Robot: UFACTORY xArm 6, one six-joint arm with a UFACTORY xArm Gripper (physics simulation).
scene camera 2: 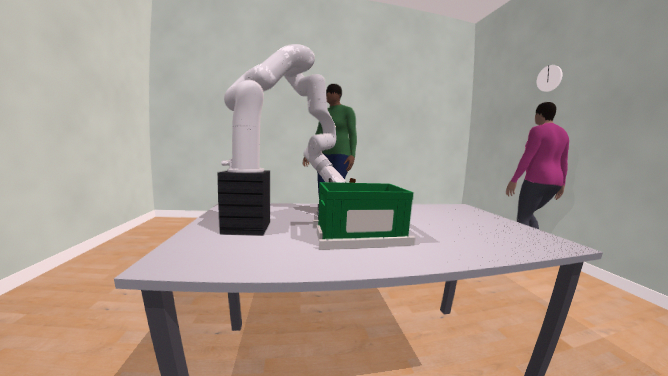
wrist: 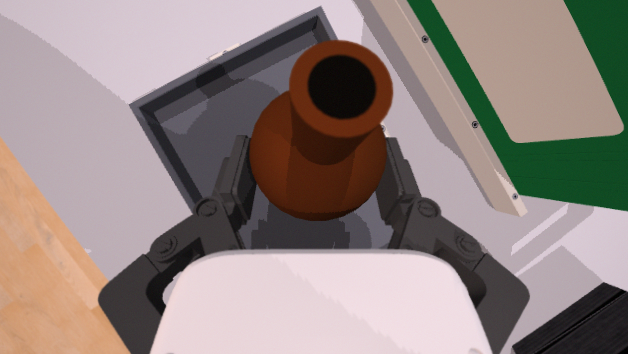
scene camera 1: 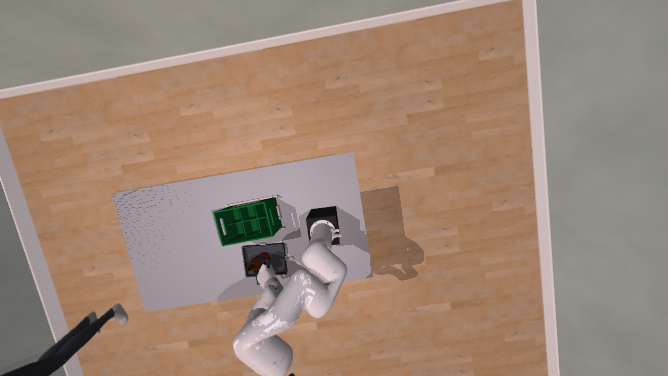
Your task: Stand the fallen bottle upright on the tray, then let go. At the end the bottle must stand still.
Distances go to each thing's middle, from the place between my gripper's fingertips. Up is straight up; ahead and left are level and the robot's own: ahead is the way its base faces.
Right now the dark grey tray [scene camera 1: 276, 251] is 80 mm below my hand, 20 mm to the left of it and 10 mm behind it. Also, from my hand: brown bottle [wrist: 317, 152] (10 mm behind); green crate [scene camera 2: 346, 210] (250 mm to the right, 20 mm ahead, 10 mm below).
